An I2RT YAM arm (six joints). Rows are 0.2 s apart.
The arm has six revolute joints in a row. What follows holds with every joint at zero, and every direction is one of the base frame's. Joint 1 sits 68 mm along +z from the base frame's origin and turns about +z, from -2.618 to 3.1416 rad. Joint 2 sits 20 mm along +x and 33.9 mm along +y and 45.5 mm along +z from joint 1 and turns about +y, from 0 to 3.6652 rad. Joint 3 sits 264 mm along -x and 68.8 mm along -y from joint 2 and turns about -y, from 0 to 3.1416 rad. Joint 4 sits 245 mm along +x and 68.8 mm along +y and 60 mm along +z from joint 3 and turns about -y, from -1.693 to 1.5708 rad. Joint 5 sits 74 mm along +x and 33.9 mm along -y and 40.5 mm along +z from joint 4 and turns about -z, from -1.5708 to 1.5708 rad. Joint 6 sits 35.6 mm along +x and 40.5 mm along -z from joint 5 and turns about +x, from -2.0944 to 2.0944 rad. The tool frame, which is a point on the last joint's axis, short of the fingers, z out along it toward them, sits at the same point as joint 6; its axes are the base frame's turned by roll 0, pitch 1.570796 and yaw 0 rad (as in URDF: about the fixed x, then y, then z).
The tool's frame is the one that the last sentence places.
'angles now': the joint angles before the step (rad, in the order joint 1, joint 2, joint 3, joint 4, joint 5, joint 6). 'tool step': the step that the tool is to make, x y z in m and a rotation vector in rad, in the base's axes. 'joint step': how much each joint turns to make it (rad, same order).
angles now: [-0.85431, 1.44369, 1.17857, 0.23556, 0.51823, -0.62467]
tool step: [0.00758, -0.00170, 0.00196, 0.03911, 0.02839, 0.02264]
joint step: [0.01221, 0.02326, 0.04920, -0.07630, -0.01067, 0.00458]
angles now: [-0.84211, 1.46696, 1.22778, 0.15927, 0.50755, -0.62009]
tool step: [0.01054, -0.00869, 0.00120, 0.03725, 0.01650, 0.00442]
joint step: [0.00572, 0.05302, 0.07248, -0.06524, 0.00000, 0.01450]
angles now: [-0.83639, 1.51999, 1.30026, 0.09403, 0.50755, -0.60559]
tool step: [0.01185, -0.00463, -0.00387, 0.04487, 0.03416, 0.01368]
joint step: [0.01527, 0.04615, 0.05380, -0.06677, 0.00077, 0.00610]
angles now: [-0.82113, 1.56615, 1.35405, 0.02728, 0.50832, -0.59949]
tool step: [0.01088, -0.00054, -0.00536, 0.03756, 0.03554, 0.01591]
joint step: [0.02023, 0.03318, 0.03357, -0.05266, 0.00420, 0.00115]
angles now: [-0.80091, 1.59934, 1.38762, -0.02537, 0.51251, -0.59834]
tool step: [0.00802, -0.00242, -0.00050, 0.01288, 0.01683, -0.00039]
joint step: [0.01144, 0.03015, 0.03780, -0.02862, 0.01221, -0.00001]
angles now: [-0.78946, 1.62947, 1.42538, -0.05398, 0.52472, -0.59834]
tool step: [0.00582, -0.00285, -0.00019, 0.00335, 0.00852, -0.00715]
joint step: [0.00648, 0.02478, 0.02897, -0.01258, 0.01411, -0.00001]
